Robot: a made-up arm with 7 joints. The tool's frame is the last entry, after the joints.
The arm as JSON. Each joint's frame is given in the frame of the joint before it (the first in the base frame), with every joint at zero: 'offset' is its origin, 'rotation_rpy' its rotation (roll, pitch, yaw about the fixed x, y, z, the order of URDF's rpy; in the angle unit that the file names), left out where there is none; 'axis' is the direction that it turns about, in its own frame. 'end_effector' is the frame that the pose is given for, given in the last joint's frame.
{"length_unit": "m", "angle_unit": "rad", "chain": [
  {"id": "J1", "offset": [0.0, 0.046, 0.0], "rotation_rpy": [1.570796, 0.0, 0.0], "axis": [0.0, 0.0, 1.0]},
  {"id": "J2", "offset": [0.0, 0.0, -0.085], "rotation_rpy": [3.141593, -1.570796, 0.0], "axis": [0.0, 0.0, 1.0]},
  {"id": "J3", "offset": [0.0, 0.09, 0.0], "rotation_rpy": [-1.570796, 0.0, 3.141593], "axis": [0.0, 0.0, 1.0]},
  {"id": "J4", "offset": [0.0, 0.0, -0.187], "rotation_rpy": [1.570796, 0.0, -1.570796], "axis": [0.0, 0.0, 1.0]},
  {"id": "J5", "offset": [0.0, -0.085, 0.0], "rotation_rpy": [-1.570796, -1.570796, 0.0], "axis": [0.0, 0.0, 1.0]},
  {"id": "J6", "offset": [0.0, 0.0, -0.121], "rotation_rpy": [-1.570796, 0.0, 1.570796], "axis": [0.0, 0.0, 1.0]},
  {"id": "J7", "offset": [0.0, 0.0, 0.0], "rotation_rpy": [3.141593, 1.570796, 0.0], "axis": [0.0, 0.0, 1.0]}
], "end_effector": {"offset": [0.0, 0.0, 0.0], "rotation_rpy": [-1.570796, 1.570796, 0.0]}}
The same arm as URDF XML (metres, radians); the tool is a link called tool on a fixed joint. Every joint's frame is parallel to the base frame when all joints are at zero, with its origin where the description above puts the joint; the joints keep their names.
<robot name="arm">
  <link name="base_link"/>
  <link name="link1"/>
  <link name="link2"/>
  <link name="link3"/>
  <link name="link4"/>
  <link name="link5"/>
  <link name="link6"/>
  <link name="link7"/>
  <link name="tool"/>
  <joint name="J1" type="continuous">
    <parent link="base_link"/>
    <child link="link1"/>
    <origin xyz="0 0.046 0"/>
    <axis xyz="0 -1 0"/>
  </joint>
  <joint name="J2" type="continuous">
    <parent link="link1"/>
    <child link="link2"/>
    <origin xyz="0 0.085 0"/>
    <axis xyz="1 0 0"/>
  </joint>
  <joint name="J3" type="continuous">
    <parent link="link2"/>
    <child link="link3"/>
    <origin xyz="0 0 -0.09"/>
    <axis xyz="0 0 1"/>
  </joint>
  <joint name="J4" type="continuous">
    <parent link="link3"/>
    <child link="link4"/>
    <origin xyz="0 0 -0.187"/>
    <axis xyz="0 -1 0"/>
  </joint>
  <joint name="J5" type="continuous">
    <parent link="link4"/>
    <child link="link5"/>
    <origin xyz="0 0 -0.085"/>
    <axis xyz="0 0 1"/>
  </joint>
  <joint name="J6" type="continuous">
    <parent link="link5"/>
    <child link="link6"/>
    <origin xyz="0 0 -0.121"/>
    <axis xyz="0 1 0"/>
  </joint>
  <joint name="J7" type="continuous">
    <parent link="link6"/>
    <child link="link7"/>
    <origin xyz="0 0 0"/>
    <axis xyz="-1 0 0"/>
  </joint>
  <joint name="tool_joint" type="fixed">
    <parent link="link7"/>
    <child link="tool"/>
    <origin xyz="0 0 0" rpy="0 0 0"/>
  </joint>
</robot>

